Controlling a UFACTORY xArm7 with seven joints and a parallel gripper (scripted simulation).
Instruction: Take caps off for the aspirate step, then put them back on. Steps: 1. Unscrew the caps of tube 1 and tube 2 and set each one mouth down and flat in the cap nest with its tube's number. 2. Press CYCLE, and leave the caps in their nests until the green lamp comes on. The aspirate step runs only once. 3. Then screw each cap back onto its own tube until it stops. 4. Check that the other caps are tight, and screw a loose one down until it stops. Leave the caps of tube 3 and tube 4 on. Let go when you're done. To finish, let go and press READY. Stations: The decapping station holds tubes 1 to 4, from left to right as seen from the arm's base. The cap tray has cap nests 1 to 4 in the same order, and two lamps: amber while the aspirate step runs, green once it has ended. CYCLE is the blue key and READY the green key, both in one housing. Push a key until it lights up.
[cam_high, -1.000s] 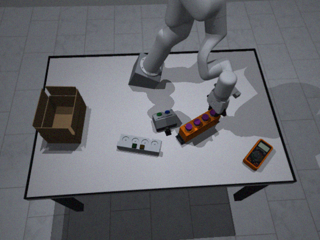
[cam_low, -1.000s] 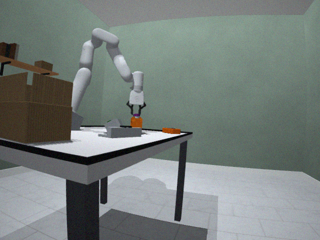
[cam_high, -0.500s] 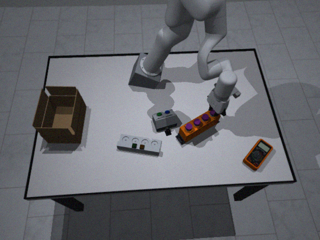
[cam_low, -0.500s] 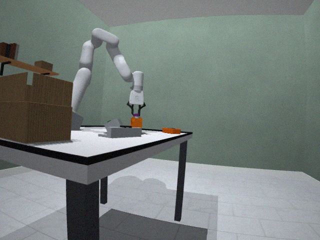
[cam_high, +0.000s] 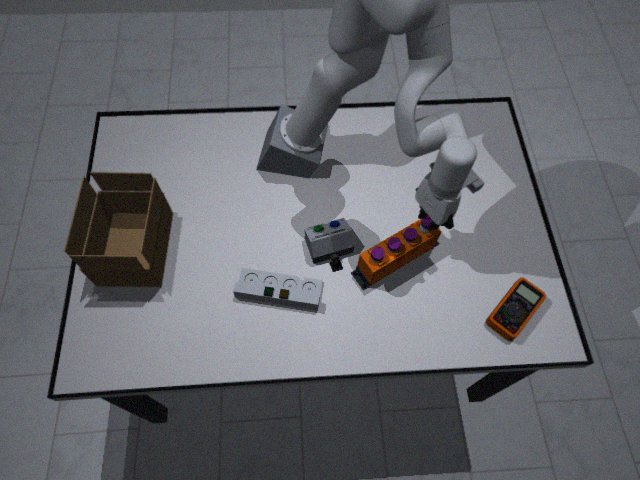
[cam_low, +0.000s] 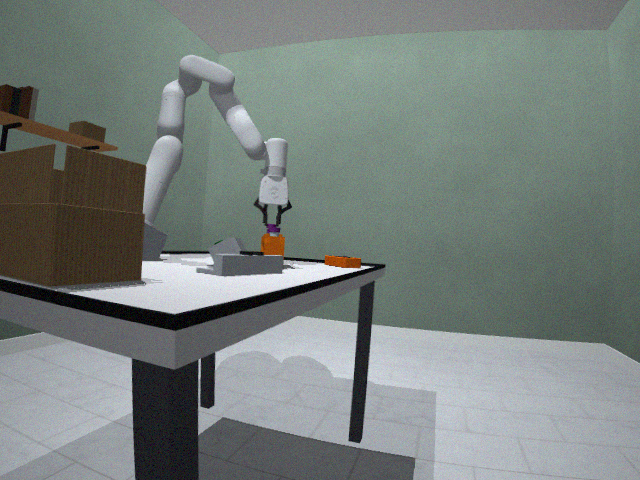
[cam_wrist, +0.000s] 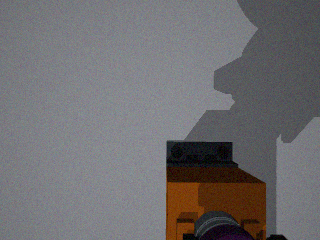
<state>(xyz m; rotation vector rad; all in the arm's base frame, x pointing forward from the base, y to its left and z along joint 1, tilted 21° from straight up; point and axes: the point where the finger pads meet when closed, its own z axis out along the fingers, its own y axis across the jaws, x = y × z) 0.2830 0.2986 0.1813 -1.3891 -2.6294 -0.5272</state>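
Right now the tube 1 is 40 mm below my hand. Round my hand: blue key: 20 mm behind, 240 mm to the right, 90 mm below; purple cap: 30 mm ahead, 40 mm to the right, 40 mm below; grey key housing: 10 mm ahead, 260 mm to the right, 100 mm below.
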